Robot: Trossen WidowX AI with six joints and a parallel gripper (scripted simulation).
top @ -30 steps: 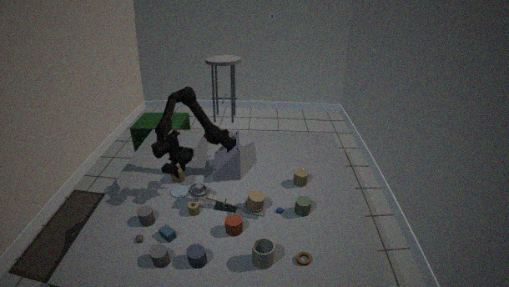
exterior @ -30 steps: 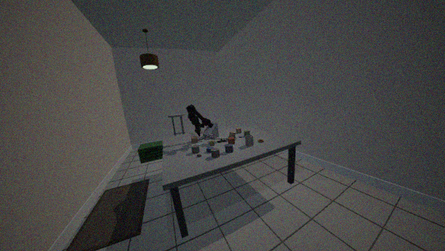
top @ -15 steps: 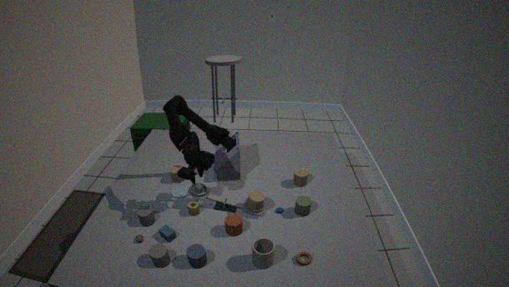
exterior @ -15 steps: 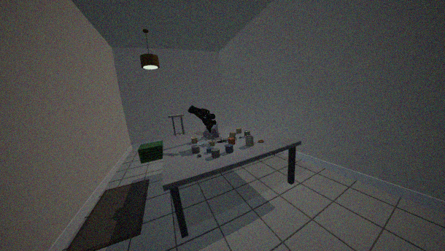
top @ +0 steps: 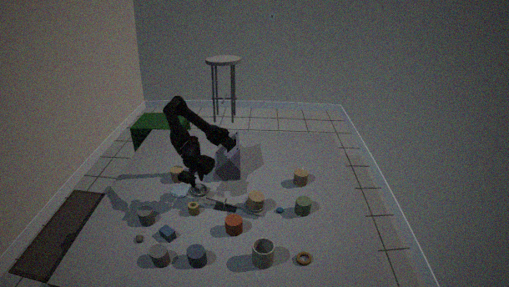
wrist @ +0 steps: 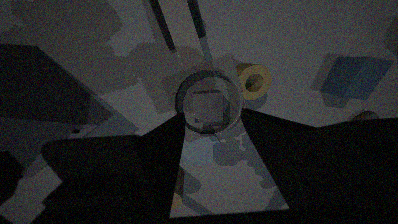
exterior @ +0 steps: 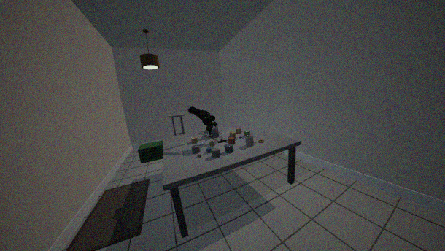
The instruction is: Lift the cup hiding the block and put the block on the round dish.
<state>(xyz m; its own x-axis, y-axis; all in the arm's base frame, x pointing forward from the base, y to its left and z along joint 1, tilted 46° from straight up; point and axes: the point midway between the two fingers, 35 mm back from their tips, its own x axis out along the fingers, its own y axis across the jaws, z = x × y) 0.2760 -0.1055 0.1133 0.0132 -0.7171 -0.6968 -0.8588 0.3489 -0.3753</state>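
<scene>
My gripper tip is now 3 cm above the small grey block. The rest, counted from my gripper tip: orange cylinder 18 cm ahead, 14 cm to the left, 8 cm below; pale round dish 11 cm to the right, 11 cm below, 8 cm behind; yellow spool 9 cm below, 6 cm ahead, 2 cm to the right.
</scene>
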